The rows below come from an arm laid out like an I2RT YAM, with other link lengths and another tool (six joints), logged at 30 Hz.
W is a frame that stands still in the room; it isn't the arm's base.
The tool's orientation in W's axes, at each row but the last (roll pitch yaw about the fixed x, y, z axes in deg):
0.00, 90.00, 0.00
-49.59, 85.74, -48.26
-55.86, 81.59, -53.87
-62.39, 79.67, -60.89
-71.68, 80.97, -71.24
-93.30, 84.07, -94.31
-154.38, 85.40, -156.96
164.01, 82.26, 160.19
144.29, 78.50, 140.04
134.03, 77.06, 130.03
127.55, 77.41, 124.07
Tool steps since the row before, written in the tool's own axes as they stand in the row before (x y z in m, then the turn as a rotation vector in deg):
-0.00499, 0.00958, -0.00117, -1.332, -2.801, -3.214
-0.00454, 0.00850, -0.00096, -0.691, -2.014, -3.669
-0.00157, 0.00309, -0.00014, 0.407, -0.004, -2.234
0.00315, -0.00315, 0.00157, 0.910, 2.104, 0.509
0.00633, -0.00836, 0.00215, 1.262, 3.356, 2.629
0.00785, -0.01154, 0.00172, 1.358, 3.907, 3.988
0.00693, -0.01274, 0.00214, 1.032, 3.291, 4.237
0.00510, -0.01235, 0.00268, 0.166, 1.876, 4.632
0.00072, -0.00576, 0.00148, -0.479, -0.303, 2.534
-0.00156, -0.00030, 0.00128, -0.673, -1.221, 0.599
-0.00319, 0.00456, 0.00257, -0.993, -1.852, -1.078
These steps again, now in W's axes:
-0.00117, 0.00958, 0.00499, -3.214, -2.801, 1.332
-0.00137, 0.00871, 0.00400, -3.654, -2.062, 0.626
-0.00037, 0.00325, 0.00117, -2.189, -0.141, -0.586
0.00190, -0.00355, -0.00247, 0.546, 1.951, -1.187
0.00250, -0.00918, -0.00490, 2.676, 3.161, -1.617
0.00146, -0.01232, -0.00663, 4.044, 3.674, -1.777
0.00106, -0.01304, -0.00662, 4.289, 3.058, -1.449
0.00115, -0.01225, -0.00586, 4.692, 1.583, -0.695
0.00087, -0.00570, -0.00162, 2.543, -0.522, 0.024
0.00146, -0.00063, 0.00127, 0.588, -1.350, 0.366
0.00326, 0.00378, 0.00356, -1.078, -1.946, 0.792

